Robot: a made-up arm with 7 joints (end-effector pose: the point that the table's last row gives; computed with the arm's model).
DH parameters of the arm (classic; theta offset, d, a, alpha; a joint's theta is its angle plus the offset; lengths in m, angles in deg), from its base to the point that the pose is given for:
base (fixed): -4.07 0 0 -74.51
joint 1: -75.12 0.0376 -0.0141 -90
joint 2: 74 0.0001 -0.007 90
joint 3: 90 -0.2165 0.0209 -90
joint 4: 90 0.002 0.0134 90
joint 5: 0 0.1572 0.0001 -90
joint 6: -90 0 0.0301 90
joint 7: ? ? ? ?
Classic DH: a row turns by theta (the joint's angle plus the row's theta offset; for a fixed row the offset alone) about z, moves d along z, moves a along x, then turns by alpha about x.
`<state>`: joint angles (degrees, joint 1 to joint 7).
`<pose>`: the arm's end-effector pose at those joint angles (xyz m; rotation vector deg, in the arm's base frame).
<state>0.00 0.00 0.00 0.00 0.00 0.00 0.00</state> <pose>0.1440 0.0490 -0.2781 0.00 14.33 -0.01</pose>
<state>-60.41 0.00 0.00 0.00 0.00 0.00 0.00</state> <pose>0.3143 -0.0342 -0.0222 -2.04 -43.84 -16.22</pose>
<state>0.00 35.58 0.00 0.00 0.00 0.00 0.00</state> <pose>0.1560 0.1815 -0.2313 35.39 13.86 -4.46</pose>
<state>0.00 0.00 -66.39 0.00 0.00 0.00 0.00</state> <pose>0.0248 -0.1429 -0.2476 -8.30 12.69 -66.04</pose>
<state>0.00 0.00 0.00 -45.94 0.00 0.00 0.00</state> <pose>0.1329 0.0490 -0.1319 0.00 -31.61 -0.01</pose>
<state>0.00 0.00 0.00 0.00 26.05 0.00 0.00</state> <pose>0.1440 0.0493 -0.2780 25.91 14.08 -3.27</pose>
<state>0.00 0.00 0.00 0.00 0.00 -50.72 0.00</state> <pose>0.1395 0.0490 -0.2527 0.00 -36.39 -0.01</pose>
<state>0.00 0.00 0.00 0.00 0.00 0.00 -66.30</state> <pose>0.1440 0.0490 -0.2781 -8.29 12.69 -65.95</pose>
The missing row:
joint 7: 0 -0.0006 0 0
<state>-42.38 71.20 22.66 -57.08 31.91 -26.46 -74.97</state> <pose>0.1137 0.0937 0.0753 161.02 -27.86 -21.14</pose>
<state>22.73 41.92 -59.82 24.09 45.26 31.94 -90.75</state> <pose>-0.1277 0.1492 -0.3189 -16.25 -133.93 102.77</pose>
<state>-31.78 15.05 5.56 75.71 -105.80 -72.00 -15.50</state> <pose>0.1644 0.1563 -0.3374 -31.05 -24.56 79.09</pose>
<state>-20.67 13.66 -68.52 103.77 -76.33 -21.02 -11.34</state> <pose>0.0521 0.1677 -0.3756 13.50 65.66 8.85</pose>
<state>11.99 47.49 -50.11 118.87 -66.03 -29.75 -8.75</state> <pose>-0.1398 0.3615 -0.1582 60.33 86.36 43.33</pose>
